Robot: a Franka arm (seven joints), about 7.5 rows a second.
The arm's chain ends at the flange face. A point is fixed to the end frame.
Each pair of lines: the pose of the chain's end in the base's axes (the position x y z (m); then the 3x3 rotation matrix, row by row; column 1 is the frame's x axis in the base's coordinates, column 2 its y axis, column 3 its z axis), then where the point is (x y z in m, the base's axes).
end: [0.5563, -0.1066, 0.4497], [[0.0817, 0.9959, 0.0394], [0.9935, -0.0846, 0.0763], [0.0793, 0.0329, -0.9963]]
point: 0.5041 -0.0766 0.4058
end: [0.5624, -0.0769, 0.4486], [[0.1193, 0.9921, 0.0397], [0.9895, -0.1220, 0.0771], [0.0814, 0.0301, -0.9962]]
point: 0.5112 -0.0449 0.4049
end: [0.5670, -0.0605, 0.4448], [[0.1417, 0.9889, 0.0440], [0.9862, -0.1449, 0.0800], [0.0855, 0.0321, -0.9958]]
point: 0.5167 -0.0272 0.4011
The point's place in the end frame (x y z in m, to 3 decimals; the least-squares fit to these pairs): 0.022 -0.056 0.044
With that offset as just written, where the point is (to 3 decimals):
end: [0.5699, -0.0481, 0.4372], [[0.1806, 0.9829, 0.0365], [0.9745, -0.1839, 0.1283], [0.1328, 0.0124, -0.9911]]
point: 0.520 -0.011 0.396
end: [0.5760, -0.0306, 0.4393], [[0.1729, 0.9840, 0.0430], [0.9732, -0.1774, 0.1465], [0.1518, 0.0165, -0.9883]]
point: 0.527 0.007 0.398
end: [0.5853, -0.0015, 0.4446], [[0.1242, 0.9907, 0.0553], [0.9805, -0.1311, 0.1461], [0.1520, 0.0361, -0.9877]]
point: 0.535 0.034 0.402
